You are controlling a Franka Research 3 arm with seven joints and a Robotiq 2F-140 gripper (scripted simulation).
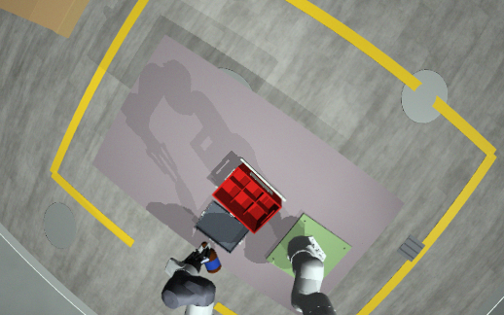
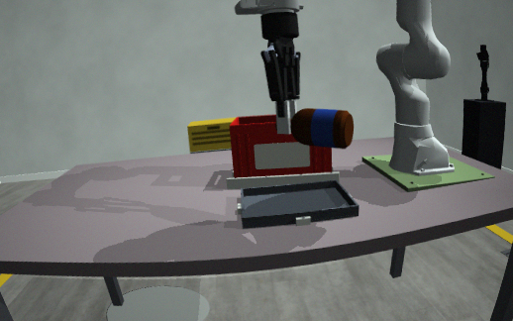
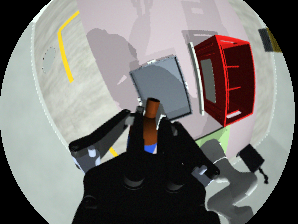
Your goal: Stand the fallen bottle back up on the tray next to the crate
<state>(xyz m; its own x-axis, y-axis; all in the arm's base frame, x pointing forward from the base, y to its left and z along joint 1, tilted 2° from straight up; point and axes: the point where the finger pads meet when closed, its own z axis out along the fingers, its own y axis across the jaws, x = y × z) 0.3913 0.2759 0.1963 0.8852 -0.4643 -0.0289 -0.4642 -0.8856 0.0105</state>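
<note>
My hand is 50 mm past the glass bottle, 30 mm to the right of it and 20 mm above it. From my hand the other things lie so: tray: 200 mm below, 50 mm to the right, 10 mm behind; then red crate: 300 mm to the right, 130 mm below, 20 mm ahead.
</note>
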